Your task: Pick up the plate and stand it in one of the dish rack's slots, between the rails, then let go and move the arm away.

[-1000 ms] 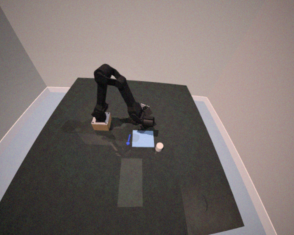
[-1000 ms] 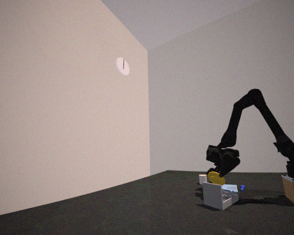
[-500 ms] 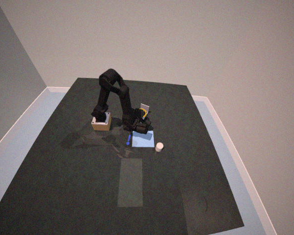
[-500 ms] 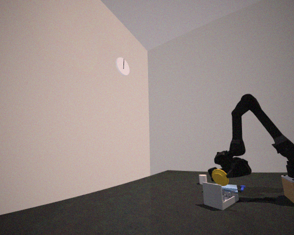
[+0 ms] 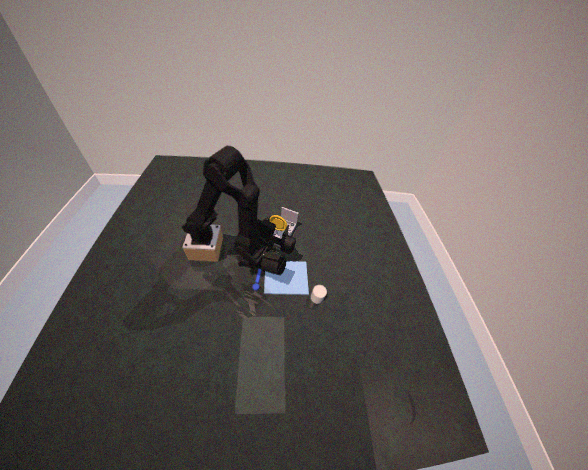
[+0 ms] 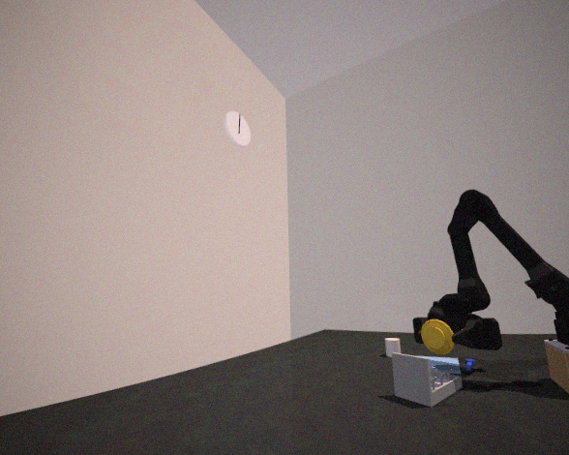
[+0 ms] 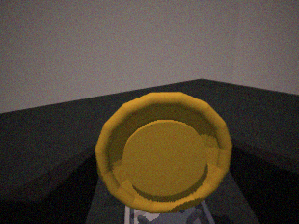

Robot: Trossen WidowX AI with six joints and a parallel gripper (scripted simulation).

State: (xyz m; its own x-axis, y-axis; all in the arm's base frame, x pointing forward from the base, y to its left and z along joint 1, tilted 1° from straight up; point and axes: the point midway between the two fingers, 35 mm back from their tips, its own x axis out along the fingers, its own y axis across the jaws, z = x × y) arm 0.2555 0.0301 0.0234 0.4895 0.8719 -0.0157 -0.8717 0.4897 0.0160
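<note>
My gripper tip is now 80 mm above the grey dish rack, 30 mm to the right of it and 20 mm short of it. Round my gripper tip: yellow plate (10 mm to the right); then blue spoon (190 mm to the right, 100 mm below, 80 mm behind); then light blue mat (180 mm to the right, 100 mm below, 20 mm ahead).
</note>
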